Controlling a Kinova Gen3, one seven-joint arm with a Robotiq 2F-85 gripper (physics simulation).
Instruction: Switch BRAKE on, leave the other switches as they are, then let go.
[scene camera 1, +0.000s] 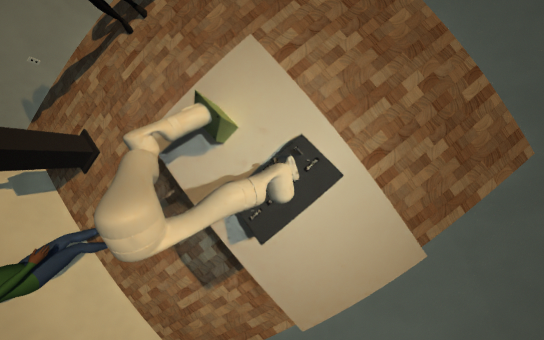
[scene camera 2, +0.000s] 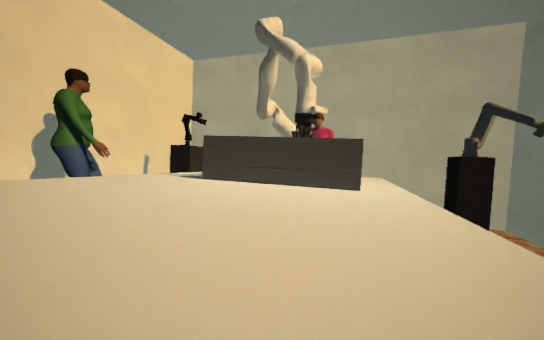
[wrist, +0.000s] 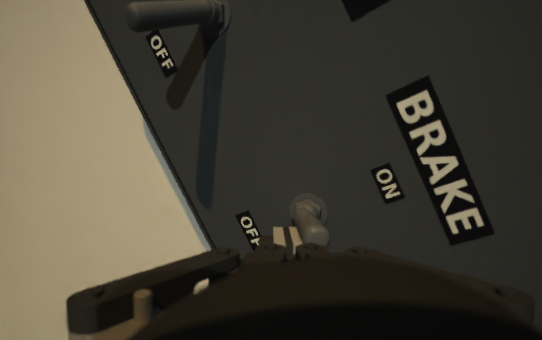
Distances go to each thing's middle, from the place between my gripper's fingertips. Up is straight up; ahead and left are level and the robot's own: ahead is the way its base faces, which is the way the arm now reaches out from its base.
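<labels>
Counted from my hand, the dark switch panel (scene camera 2: 336, 163) is 5 cm to the right, 8 cm ahead and 2 cm below.
</labels>
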